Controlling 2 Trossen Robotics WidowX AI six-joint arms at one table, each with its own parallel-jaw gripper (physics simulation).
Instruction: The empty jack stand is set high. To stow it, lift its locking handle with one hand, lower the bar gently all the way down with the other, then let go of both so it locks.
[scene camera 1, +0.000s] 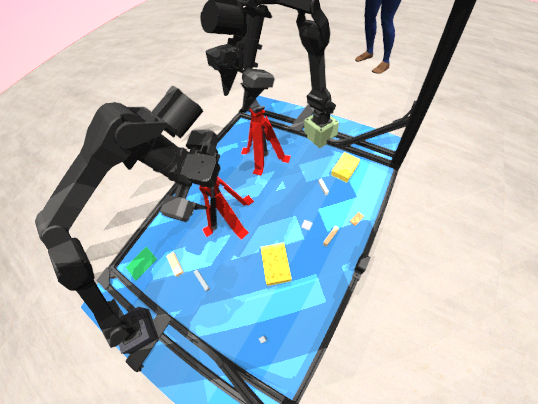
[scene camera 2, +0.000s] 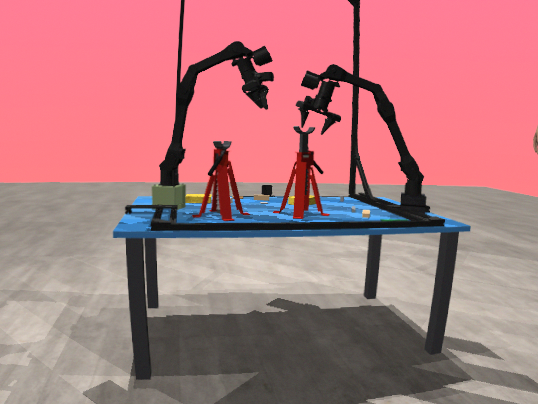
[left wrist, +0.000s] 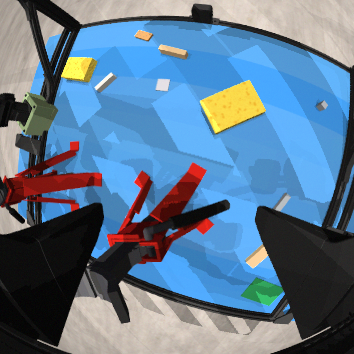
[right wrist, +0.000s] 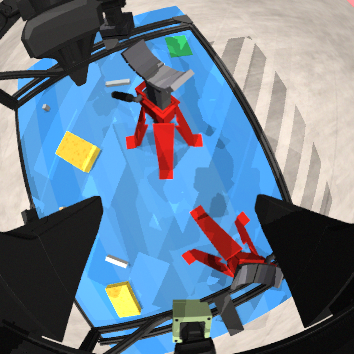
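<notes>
The high red jack stand (scene camera 1: 227, 215) (scene camera 2: 301, 190) (left wrist: 182, 189) (right wrist: 164, 145) stands upright with its dark bar (scene camera 2: 303, 141) (right wrist: 158, 97) raised and a forked saddle (scene camera 2: 304, 130) (right wrist: 157, 74) on top, empty. Its black locking handle (scene camera 2: 318, 167) (left wrist: 200, 215) (right wrist: 120, 95) sticks out at the side, slanting down in scene camera 2. My left gripper (scene camera 2: 313, 129) (left wrist: 181, 213) is open and empty, close to the saddle's level in scene camera 2; its fingertips are partly hidden in scene camera 1. My right gripper (scene camera 2: 265, 107) (right wrist: 180, 203) is open and empty, higher up between the two stands in scene camera 2.
A second red jack stand (scene camera 1: 258, 145) (scene camera 2: 222, 185) (left wrist: 60, 183) (right wrist: 217, 232), with its saddle low, stands near the green arm base (scene camera 1: 321, 131) (scene camera 2: 168, 196). Two yellow sponges (scene camera 1: 276, 264) (scene camera 1: 345, 167), a green piece (scene camera 1: 141, 263) and several small blocks lie on the blue table. Black rails edge it.
</notes>
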